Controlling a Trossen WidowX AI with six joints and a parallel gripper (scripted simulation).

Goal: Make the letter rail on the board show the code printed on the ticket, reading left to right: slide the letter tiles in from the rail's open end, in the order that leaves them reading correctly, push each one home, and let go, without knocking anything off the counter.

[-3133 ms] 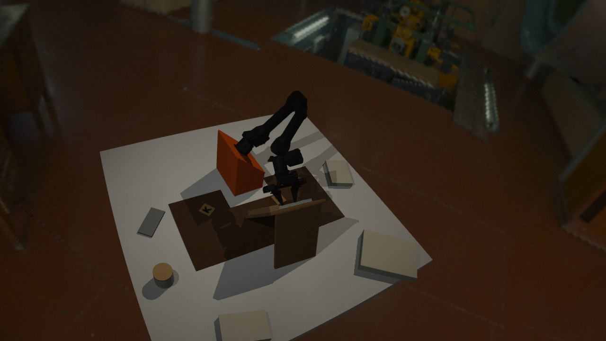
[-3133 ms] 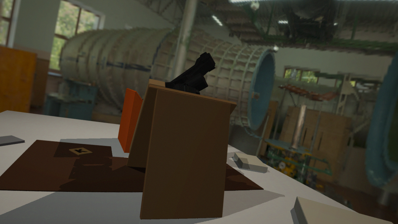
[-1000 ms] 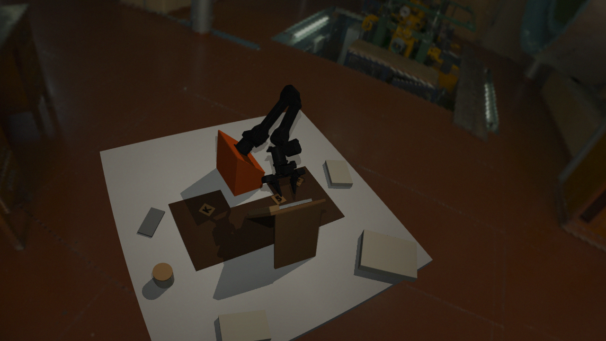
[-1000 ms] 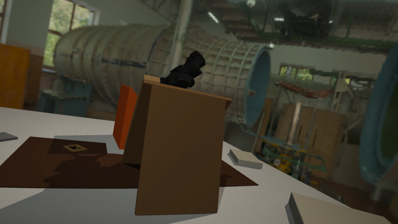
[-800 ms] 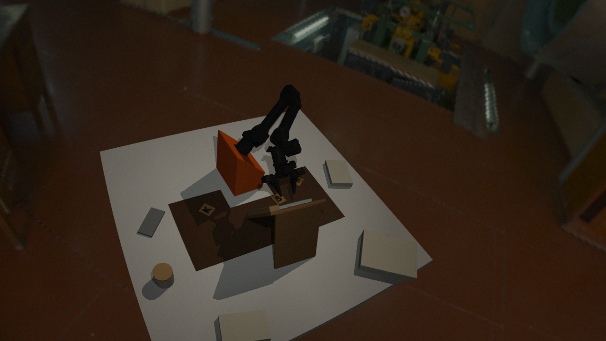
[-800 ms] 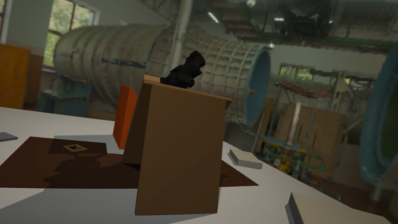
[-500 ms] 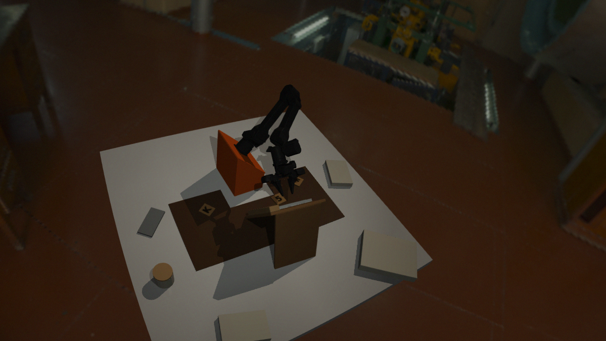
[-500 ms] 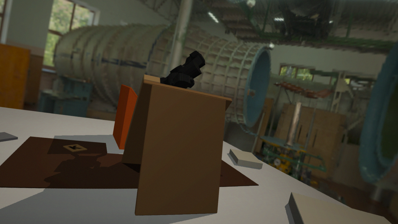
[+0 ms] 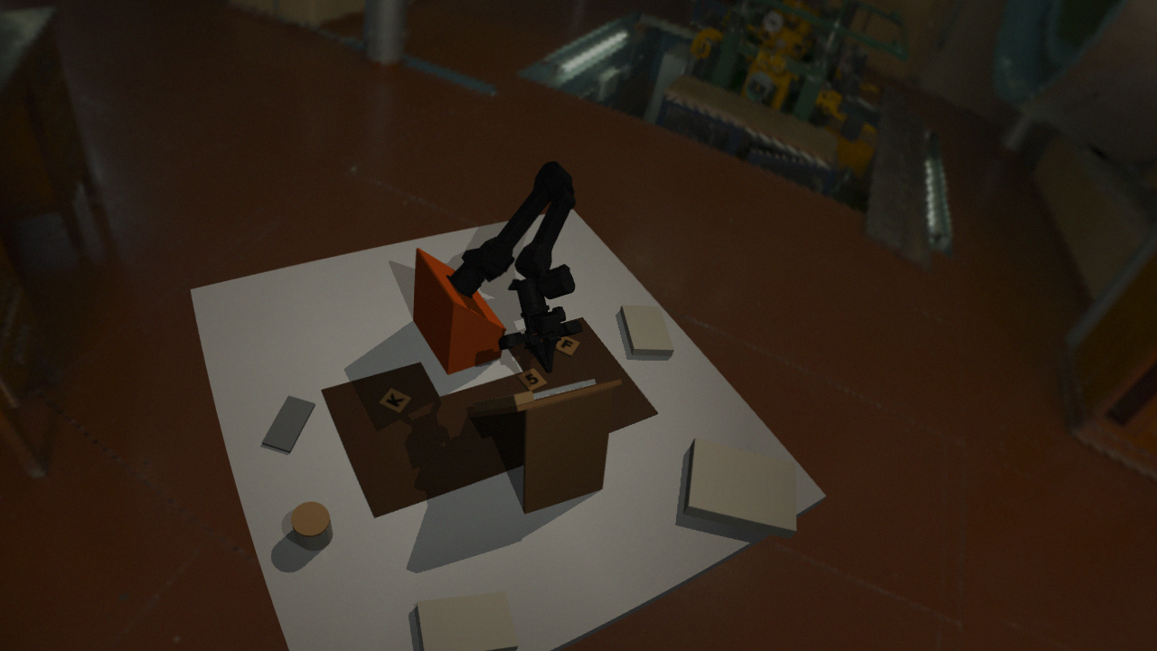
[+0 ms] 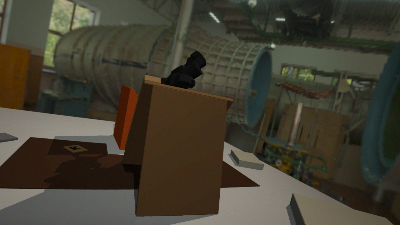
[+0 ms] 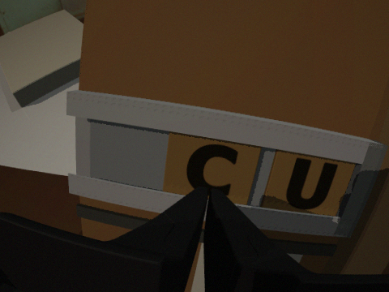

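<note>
Right now my gripper tip is 30 mm short of the c tile, 10 mm to the left of it and 30 mm above it. Round my gripper tip: white ticket: 30 mm behind, 40 mm to the right, 110 mm below; k tile: 240 mm behind, 260 mm to the right, 190 mm below; dark brown mat: 140 mm behind, 50 mm to the right, 200 mm below.
</note>
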